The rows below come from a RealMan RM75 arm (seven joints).
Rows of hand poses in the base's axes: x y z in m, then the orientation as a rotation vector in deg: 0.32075, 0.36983, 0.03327, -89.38, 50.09, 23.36; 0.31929, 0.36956, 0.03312, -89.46, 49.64, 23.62; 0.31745, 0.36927, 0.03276, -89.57, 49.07, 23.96; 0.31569, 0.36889, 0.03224, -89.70, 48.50, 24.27; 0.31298, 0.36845, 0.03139, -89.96, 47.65, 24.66; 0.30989, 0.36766, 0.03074, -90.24, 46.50, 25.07; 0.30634, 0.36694, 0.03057, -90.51, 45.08, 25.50; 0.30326, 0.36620, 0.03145, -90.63, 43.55, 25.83; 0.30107, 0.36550, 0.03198, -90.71, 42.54, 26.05; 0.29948, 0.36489, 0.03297, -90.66, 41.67, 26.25; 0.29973, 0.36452, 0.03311, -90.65, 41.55, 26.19; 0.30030, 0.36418, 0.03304, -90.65, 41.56, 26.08; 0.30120, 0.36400, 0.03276, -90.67, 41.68, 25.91
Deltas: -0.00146, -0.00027, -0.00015, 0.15, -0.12, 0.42; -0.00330, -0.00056, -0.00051, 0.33, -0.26, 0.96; -0.00506, -0.00094, -0.00103, 0.48, -0.41, 1.49; -0.00777, -0.00138, -0.00188, 0.63, -0.69, 2.27; -0.01086, -0.00217, -0.00253, 0.87, -1.14, 3.23; -0.01441, -0.00289, -0.00270, 1.20, -1.75, 4.35; -0.01749, -0.00363, -0.00182, 1.67, -2.49, 5.42; -0.01968, -0.00433, -0.00129, 1.97, -2.97, 6.13; -0.02127, -0.00494, -0.00030, 2.34, -3.39, 6.70; -0.02102, -0.00531, -0.00016, 2.37, -3.50, 6.73; -0.02045, -0.00565, -0.00023, 2.34, -3.57, 6.67; -0.01955, -0.00583, -0.00051, 2.25, -3.60, 6.51
